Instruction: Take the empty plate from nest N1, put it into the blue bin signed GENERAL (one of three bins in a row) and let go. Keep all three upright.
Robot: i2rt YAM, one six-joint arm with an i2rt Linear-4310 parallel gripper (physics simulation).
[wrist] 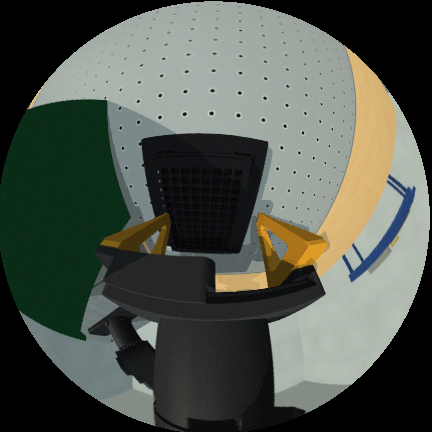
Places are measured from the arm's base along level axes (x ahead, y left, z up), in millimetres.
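Pixels of known places: gripper, fingertip midpoint: (213, 217); arm's base, origin of the base link: (115, 318).
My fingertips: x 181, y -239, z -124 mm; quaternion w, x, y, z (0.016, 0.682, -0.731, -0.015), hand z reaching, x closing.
Note:
Ahead of a thing's pixels: the offset from my fingertips to its top centre. "pt": to the spot under its first point. Level surfaces: height alone.
A black plate {dx +1, dy +13, dz +1 mm} (205, 200) with a grid of dark square wells lies flat in a black nest {dx +1, dy +13, dz -11 mm} (207, 142) in the middle of the wrist view. The plate's far end and the nest's rim are dark and hard to tell apart, and no nest label is readable. My gripper (213, 217) is open, its two orange fingers wide apart. In the view the fingertips stand on either side of the plate's lower part, with no contact visible. Nothing is held between them. The blue bin signed GENERAL does not show in this view.
The nest stands on a grey perforated board {dz -25 mm} (225, 82) with a light wooden border (372, 125) at the right. A large dark green panel {pt dx +66, dy +119, dz +63 mm} (60, 210) fills the left side. A blue frame (387, 237) shows beyond the border at the right. Dark arm parts (137, 357) show at the lower left.

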